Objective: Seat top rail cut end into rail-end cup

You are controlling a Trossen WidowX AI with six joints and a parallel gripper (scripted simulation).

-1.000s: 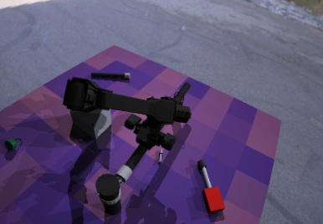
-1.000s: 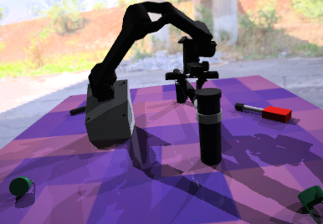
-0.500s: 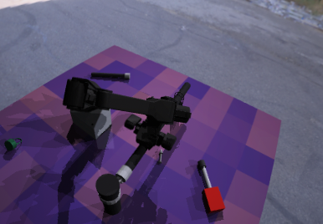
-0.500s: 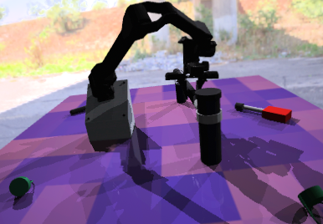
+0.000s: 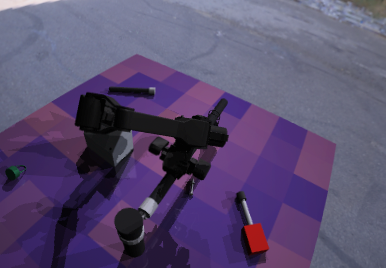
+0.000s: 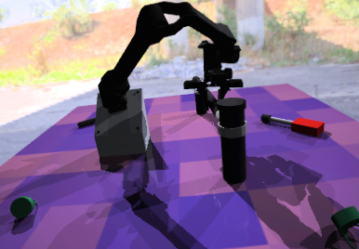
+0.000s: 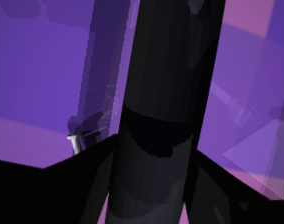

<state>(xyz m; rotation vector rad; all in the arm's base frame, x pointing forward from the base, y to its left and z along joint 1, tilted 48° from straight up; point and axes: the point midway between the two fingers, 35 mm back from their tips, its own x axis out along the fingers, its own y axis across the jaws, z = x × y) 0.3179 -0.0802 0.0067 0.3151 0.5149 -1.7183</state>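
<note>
Right now my gripper tip is 5 cm short of the small bolt, 5 cm to the right of it and 10 cm above it. Round my gripper tip: red-handled tool: 27 cm ahead, 4 cm to the left, 10 cm below.
</note>
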